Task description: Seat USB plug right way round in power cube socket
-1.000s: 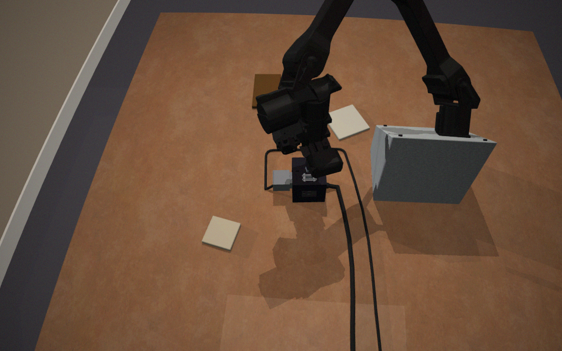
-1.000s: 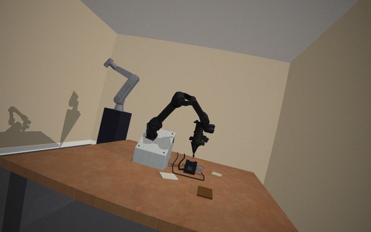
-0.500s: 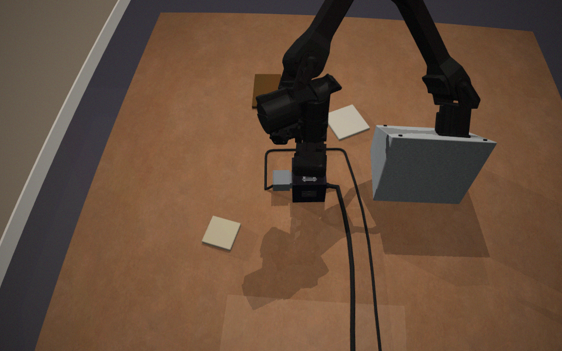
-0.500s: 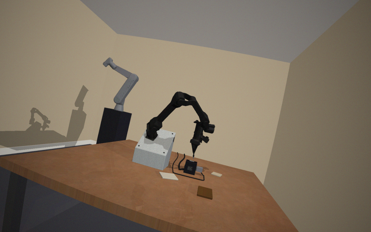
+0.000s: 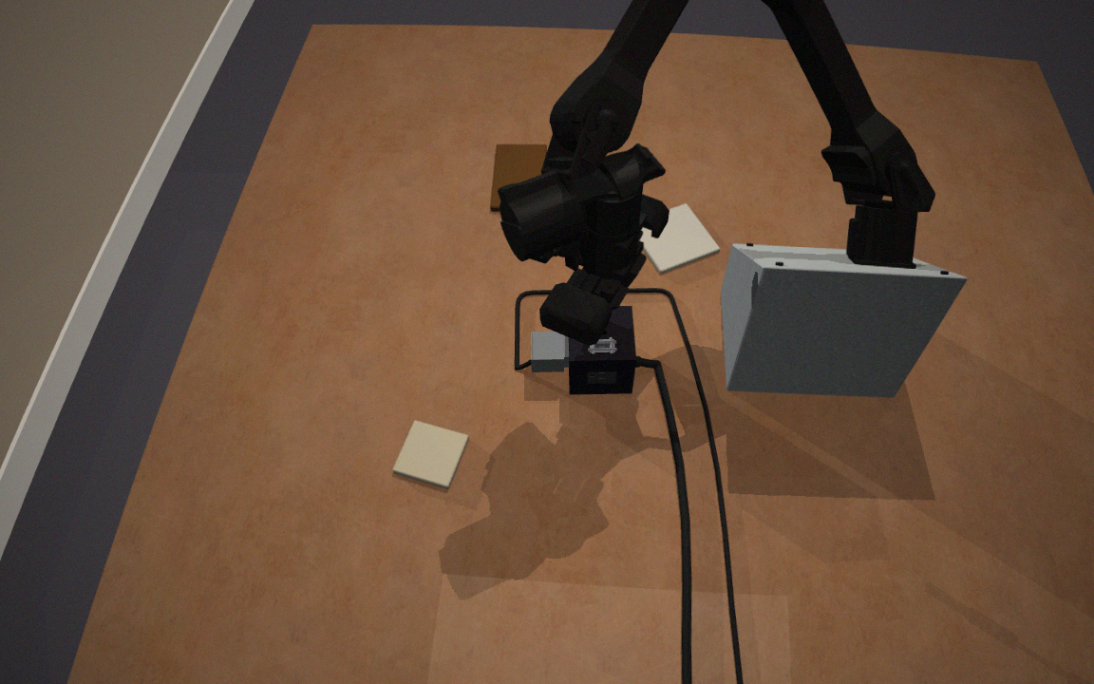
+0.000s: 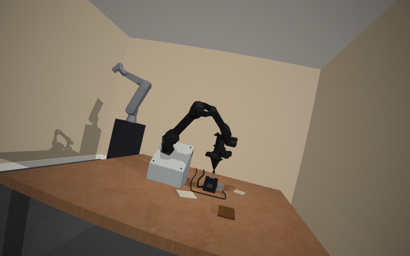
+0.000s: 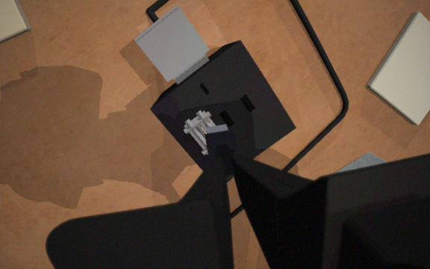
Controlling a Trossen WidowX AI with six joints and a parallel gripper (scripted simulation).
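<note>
My gripper tip is now 2 cm above the dark USB plug. From my gripper tip the other things lie so: brown tile (16 cm ahead, 31 cm to the right, 13 cm below); then light grey socket frame (1 cm to the left, 7 cm below).
</note>
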